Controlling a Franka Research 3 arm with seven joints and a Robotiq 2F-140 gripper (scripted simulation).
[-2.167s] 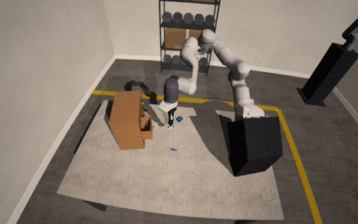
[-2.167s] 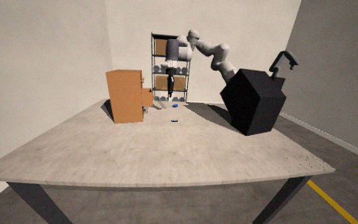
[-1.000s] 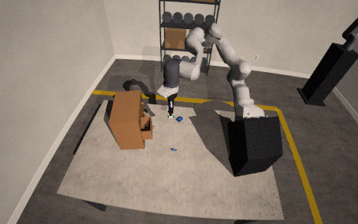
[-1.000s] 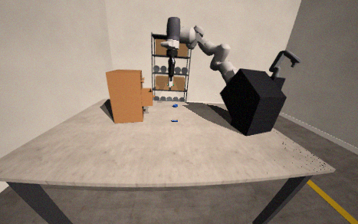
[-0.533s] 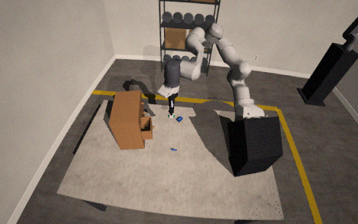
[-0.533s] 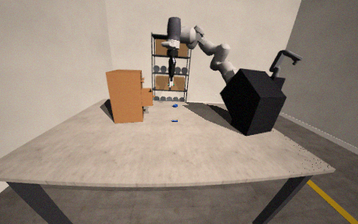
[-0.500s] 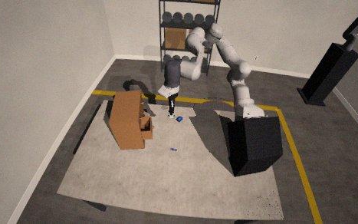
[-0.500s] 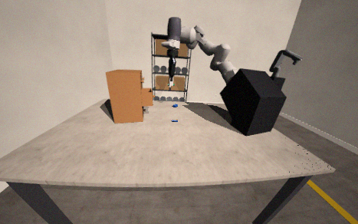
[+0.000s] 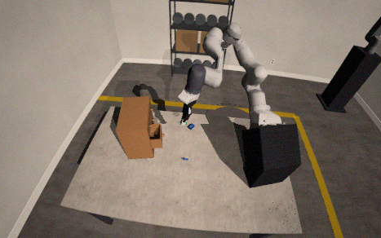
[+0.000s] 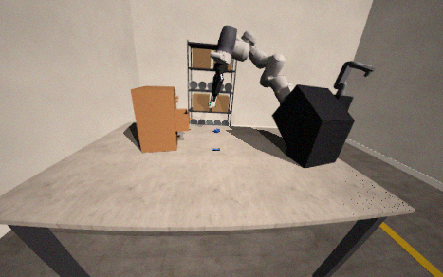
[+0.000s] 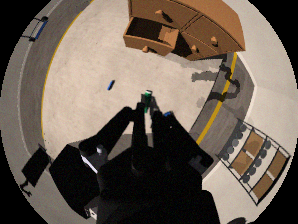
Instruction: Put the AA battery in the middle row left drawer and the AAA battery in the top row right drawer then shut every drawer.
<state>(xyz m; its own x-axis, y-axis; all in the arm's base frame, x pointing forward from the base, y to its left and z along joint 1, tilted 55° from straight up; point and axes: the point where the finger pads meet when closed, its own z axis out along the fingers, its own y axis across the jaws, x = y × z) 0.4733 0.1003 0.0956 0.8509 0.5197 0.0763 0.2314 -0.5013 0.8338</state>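
Now: the green cylinder 1 cm ahead of my hand and 3 cm below it. From my hand the other things lie so: larger blue battery: 5 cm behind, 17 cm to the right, 25 cm below; then AAA battery: 3 cm behind, 13 cm to the left, 26 cm below.
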